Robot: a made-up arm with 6 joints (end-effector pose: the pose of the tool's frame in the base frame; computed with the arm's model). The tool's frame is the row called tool. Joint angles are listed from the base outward.
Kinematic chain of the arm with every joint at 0, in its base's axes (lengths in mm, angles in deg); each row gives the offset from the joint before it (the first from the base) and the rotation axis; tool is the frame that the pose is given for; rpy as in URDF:
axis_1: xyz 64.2 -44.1 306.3 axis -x
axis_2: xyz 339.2 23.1 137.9 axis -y
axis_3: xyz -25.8 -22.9 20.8 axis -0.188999 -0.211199 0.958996
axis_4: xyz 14.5 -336.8 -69 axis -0.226 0.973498 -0.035
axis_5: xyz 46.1 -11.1 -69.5 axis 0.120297 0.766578 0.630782
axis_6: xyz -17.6 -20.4 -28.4 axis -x
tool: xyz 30.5 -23.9 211 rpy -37.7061 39.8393 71.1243
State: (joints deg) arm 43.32 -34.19 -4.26 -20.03 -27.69 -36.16
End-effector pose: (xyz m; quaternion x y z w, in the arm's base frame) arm 0.3085 -0.2866 0.7676 -0.5684 0.0848 0.4394 0.6904
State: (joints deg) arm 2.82 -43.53 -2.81 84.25 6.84 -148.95
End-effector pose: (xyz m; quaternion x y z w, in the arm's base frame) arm 0.1228 -0.5319 0.6039 0.3614 0.3444 -0.3157 0.8069
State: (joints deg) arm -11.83 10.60 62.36 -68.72 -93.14 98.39
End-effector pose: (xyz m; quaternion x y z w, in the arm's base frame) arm 0.5748 -0.1910 0.6983 -0.2801 -0.0092 -0.0536 0.9584
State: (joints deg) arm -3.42 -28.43 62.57 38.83 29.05 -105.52
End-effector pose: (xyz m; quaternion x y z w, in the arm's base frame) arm 0.8229 -0.3635 0.1372 0.4807 0.3384 0.6408 0.4937
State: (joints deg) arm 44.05 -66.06 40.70 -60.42 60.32 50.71
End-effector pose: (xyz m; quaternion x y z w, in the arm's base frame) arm 0.5425 -0.1239 0.4935 0.4242 -0.1404 -0.8933 0.0487
